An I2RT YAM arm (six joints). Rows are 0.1 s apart.
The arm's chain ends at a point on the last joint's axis. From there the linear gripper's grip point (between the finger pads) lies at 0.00 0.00 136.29 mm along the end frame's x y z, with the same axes.
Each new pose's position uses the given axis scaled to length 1; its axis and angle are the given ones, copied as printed.
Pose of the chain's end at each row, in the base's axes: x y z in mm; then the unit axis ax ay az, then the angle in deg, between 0 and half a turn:
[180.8 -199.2 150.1 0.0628 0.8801 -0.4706 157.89]
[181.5 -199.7 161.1 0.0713 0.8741 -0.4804 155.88]
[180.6 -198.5 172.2 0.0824 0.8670 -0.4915 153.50]
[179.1 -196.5 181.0 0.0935 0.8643 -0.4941 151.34]
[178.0 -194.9 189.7 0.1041 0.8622 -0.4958 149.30]
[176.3 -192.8 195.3 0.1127 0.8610 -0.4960 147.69]
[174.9 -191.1 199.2 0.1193 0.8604 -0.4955 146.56]
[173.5 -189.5 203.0 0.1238 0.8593 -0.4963 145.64]
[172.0 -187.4 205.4 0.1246 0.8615 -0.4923 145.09]
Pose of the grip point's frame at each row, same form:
[218.2 -311.2 82.0 0.0628 0.8801 -0.4706 157.89]
[221.3 -313.1 96.9 0.0713 0.8741 -0.4804 155.88]
[222.9 -313.6 112.6 0.0824 0.8670 -0.4915 153.50]
[223.8 -311.9 123.9 0.0935 0.8643 -0.4941 151.34]
[224.9 -310.5 134.8 0.1041 0.8622 -0.4958 149.30]
[225.0 -308.4 142.0 0.1127 0.8610 -0.4960 147.69]
[224.7 -306.6 146.9 0.1193 0.8604 -0.4955 146.56]
[224.3 -305.1 151.8 0.1238 0.8593 -0.4963 145.64]
[224.0 -302.3 153.7 0.1246 0.8615 -0.4923 145.09]

